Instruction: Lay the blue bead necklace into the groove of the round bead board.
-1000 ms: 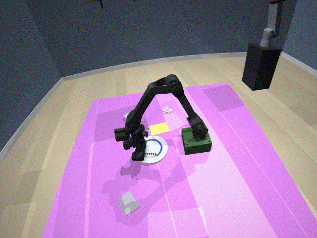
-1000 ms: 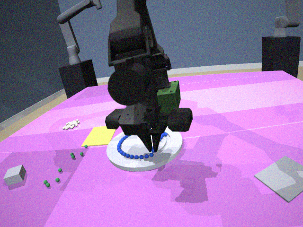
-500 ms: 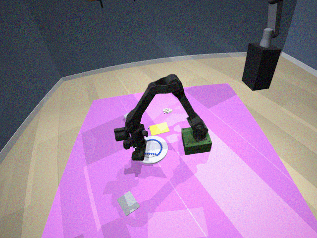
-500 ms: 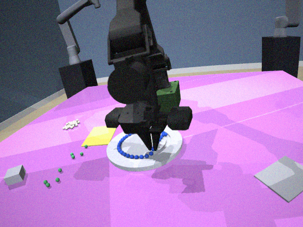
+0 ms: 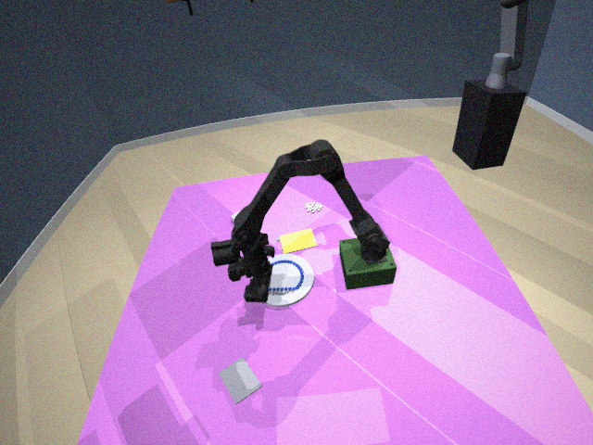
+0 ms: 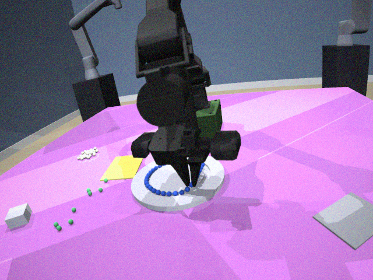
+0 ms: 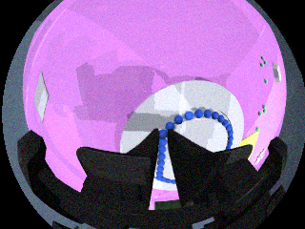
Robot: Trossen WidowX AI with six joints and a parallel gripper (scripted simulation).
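Now: gripper tip 5 cm past the round white bead board, 4 cm to the left of it and 1 cm above it. The rest, counted from my gripper tip: yellow sheet (12 cm behind, 20 cm to the right, 2 cm below); then grey tile (9 cm ahead, 26 cm to the left, 2 cm below); then cube (10 cm ahead, 37 cm to the right, 1 cm below).
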